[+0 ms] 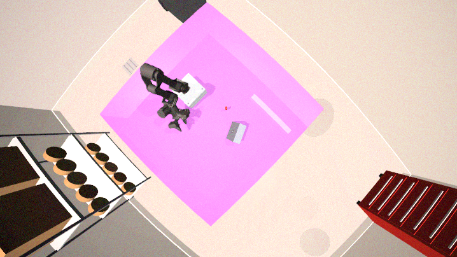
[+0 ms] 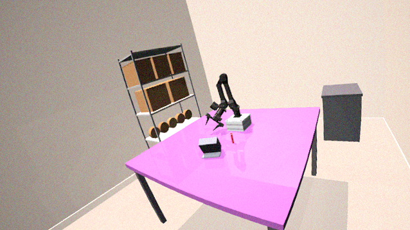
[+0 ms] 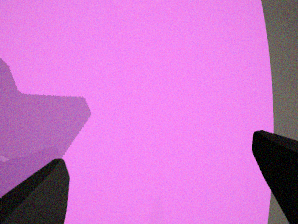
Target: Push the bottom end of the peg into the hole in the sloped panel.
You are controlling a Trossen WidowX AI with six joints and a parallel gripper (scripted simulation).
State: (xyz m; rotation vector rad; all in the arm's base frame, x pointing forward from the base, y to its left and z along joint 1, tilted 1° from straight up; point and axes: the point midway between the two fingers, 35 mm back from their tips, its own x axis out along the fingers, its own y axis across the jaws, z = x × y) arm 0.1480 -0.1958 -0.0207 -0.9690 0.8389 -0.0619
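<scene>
Now: gripper tip 310 mm to the right of the red round peg and 130 mm short of it. From my gripper tip the other things lie so: grey sloped panel: 300 mm ahead, 220 mm to the left, 10 mm above.
</scene>
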